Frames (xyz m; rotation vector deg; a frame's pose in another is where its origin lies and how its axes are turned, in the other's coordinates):
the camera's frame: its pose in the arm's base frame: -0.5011 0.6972 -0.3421 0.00 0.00 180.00
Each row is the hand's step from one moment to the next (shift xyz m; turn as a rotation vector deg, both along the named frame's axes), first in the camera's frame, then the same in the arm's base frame.
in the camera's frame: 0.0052 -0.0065 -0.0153 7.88 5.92 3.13
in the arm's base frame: -0.0052 0.0065 -0.0153 -7.88 -5.92 3.13
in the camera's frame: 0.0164 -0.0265 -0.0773 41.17 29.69 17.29
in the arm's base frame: -0.0164 0.0265 -0.0773 -41.17 -29.69 17.29
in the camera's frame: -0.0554 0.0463 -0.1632 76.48 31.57 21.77
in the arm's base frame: 0.0554 -0.0463 -0.1632 -76.48 -31.57 21.77
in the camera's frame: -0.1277 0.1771 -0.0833 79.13 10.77 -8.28
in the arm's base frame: 0.1277 -0.1771 -0.0833 -79.13 -10.77 -8.28
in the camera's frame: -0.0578 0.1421 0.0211 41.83 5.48 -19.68
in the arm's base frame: 0.0578 -0.1421 0.0211 -41.83 -5.48 -19.68
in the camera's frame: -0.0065 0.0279 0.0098 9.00 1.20 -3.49
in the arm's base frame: 0.0065 -0.0279 0.0098 -9.00 -1.20 -3.49
